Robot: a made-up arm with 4 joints.
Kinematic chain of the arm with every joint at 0, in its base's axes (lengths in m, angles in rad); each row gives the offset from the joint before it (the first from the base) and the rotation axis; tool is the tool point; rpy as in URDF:
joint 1: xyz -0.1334 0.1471 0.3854 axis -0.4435 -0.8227 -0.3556
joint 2: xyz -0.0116 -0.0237 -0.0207 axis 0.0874 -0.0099 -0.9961
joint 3: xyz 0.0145 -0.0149 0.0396 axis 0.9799 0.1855 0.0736
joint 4: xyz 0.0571 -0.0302 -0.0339 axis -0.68 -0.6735 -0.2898
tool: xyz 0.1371 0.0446 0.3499 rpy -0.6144 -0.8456 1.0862
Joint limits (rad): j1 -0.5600..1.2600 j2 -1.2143..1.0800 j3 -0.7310..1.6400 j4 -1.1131..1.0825
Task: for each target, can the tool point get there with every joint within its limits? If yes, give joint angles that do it. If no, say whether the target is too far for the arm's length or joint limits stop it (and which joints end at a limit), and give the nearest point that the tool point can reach.
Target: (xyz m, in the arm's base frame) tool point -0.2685 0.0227 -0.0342
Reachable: no: joint limits stop it (at a limit: joint 1, joint 2, joint 3, joint 4) | nearest point -0.2003 0.2563 0.0924 | short by 0.274 m
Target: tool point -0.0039 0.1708 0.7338
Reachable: yes | joints 0.2273 0.5199 -0.3827 0.1290
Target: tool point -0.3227 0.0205 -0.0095
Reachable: no: joint limits stop it (at a limit: joint 1, joint 2, joint 3, joint 4) | nearest point -0.2003 0.2563 0.0924 | short by 0.285 m
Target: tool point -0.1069 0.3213 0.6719
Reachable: yes | joints 0.6350 0.4797 -0.2890 0.5878
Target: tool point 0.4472 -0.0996 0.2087
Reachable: no: too far | nearest point 0.2662 -0.0319 0.2660 | short by 0.202 m
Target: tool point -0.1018 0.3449 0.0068
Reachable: no: joint limits stop it (at a limit: joint 1, joint 3, joint 4) | nearest point -0.1406 0.3094 0.1183 | short by 0.123 m
